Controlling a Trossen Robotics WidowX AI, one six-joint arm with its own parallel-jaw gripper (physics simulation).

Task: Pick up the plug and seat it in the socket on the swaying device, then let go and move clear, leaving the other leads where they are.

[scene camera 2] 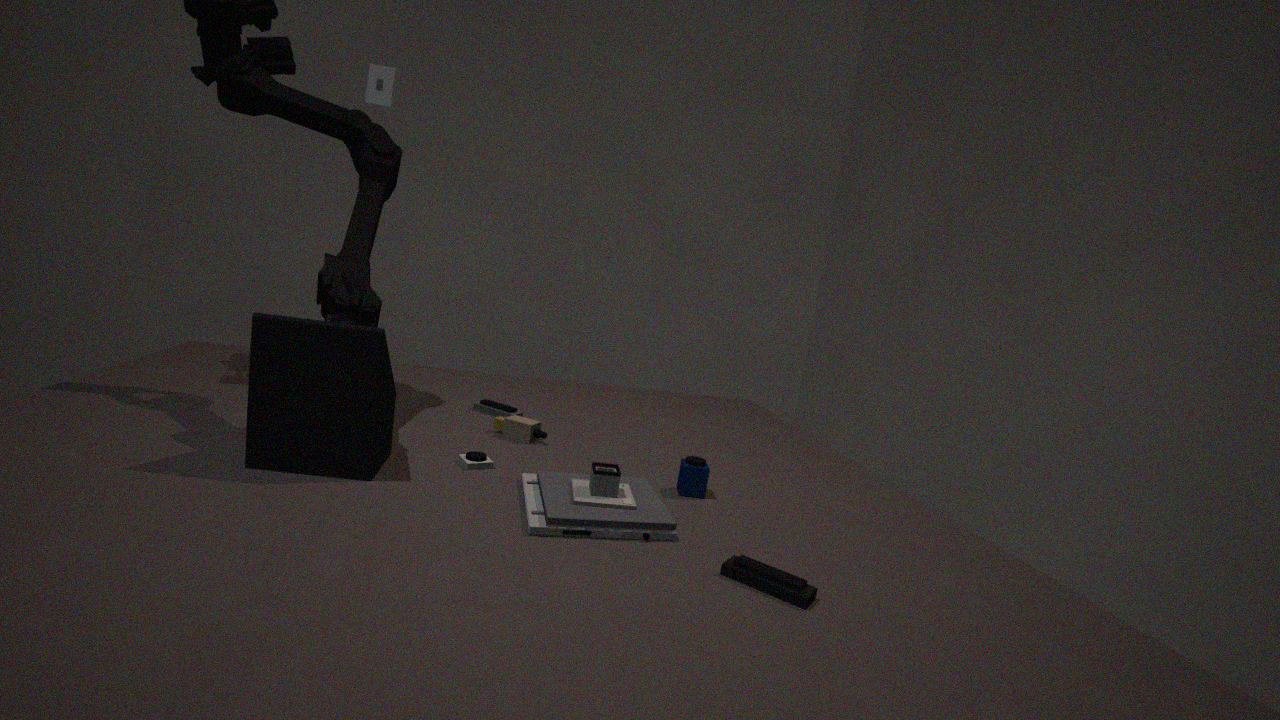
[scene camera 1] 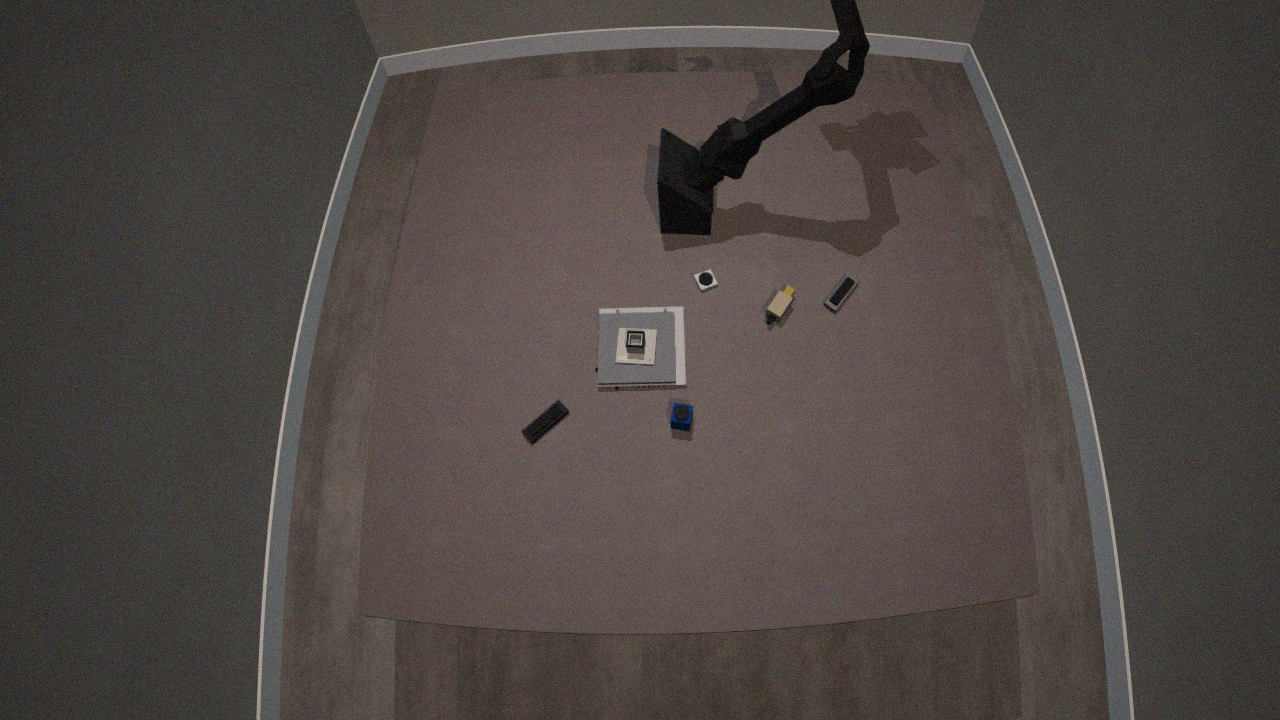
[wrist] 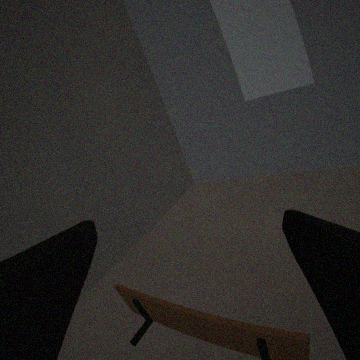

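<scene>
The plug [scene camera 1: 779, 306] [scene camera 2: 520, 428], a beige block with a yellow end and a black end, lies on its side on the mat. The socket [scene camera 1: 635, 332] [scene camera 2: 605, 490], a square black-rimmed opening, stands up from a cream plate on the grey slab of the device [scene camera 1: 663, 369] [scene camera 2: 559, 512]. My gripper [wrist: 190, 225] is open and empty, its two dark fingers wide apart in the wrist view. The arm is raised high, well away from the plug and device. The plug and socket do not show in the wrist view.
A white tile with a black disc [scene camera 1: 706, 280] [scene camera 2: 476, 460], a grey-black bar [scene camera 1: 841, 292] [scene camera 2: 497, 407], a blue block [scene camera 1: 682, 417] [scene camera 2: 692, 478] and a black bar [scene camera 1: 545, 421] [scene camera 2: 768, 581] lie around the device. A wooden shelf [wrist: 215, 322] shows in the wrist view.
</scene>
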